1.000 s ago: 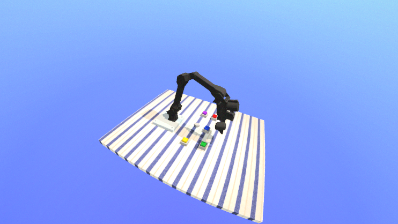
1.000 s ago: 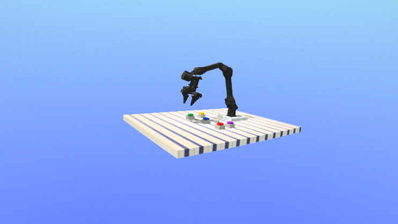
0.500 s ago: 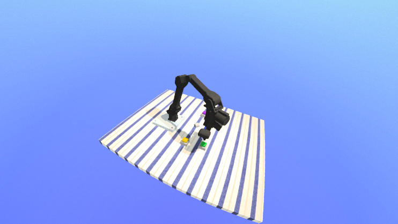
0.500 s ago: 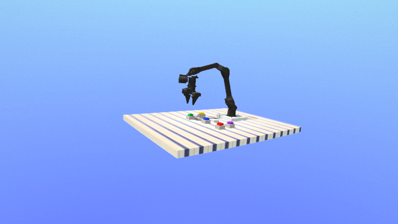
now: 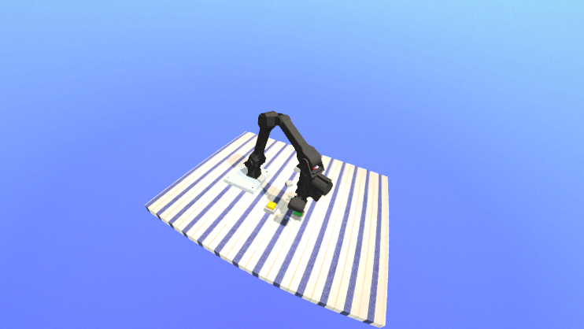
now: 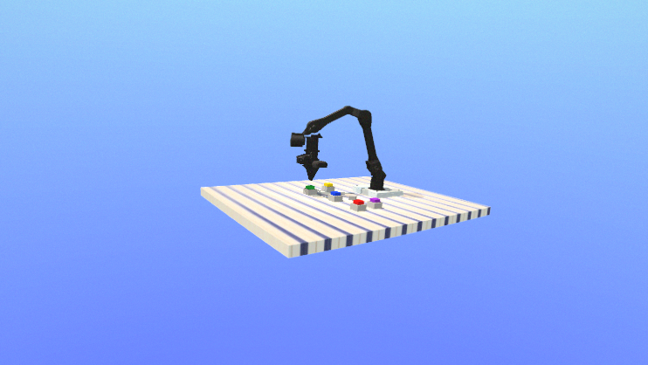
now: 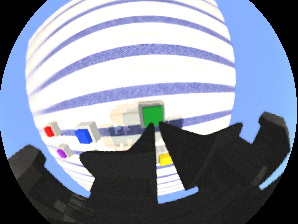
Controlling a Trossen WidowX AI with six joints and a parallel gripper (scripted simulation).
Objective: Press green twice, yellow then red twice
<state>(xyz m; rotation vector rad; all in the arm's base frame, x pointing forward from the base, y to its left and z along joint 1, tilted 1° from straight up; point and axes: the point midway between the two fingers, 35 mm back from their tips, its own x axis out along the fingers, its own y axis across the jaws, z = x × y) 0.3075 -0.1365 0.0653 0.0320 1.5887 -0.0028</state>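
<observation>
My gripper tip is 3 cm above the green button. Also, from my gripper tip: small white block (18 cm to the left, 12 cm behind, 6 cm below); yellow button (12 cm behind, 3 cm below, 2 cm to the right); blue button (16 cm to the left, 3 cm below, 3 cm behind).
</observation>
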